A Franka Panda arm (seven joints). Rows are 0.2 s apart.
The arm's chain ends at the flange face. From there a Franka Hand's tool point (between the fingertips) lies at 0.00 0.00 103.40 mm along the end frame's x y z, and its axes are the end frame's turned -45 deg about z.
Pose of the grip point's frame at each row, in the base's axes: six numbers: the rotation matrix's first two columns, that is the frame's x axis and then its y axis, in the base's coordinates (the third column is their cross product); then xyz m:
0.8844 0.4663 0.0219 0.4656 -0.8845 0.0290 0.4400 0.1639 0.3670
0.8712 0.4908 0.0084 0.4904 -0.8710 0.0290 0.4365 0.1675 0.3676
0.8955 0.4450 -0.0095 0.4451 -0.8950 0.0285 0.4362 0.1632 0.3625
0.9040 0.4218 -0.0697 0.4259 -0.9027 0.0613 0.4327 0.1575 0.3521
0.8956 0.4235 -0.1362 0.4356 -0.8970 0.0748 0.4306 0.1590 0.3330
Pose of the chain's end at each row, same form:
0.9546 -0.2957 0.0360 -0.2961 -0.9552 0.0050 0.4366 0.1655 0.4703
0.9628 -0.2688 0.0264 -0.2693 -0.9629 0.0146 0.4343 0.1697 0.4709
0.9479 -0.3182 0.0134 -0.3185 -0.9475 0.0269 0.4358 0.1663 0.4659
0.9404 -0.3400 -0.0059 -0.3381 -0.9366 0.0926 0.4365 0.1663 0.4551
0.9413 -0.3348 -0.0434 -0.3253 -0.9337 0.1492 0.4400 0.1721 0.4351

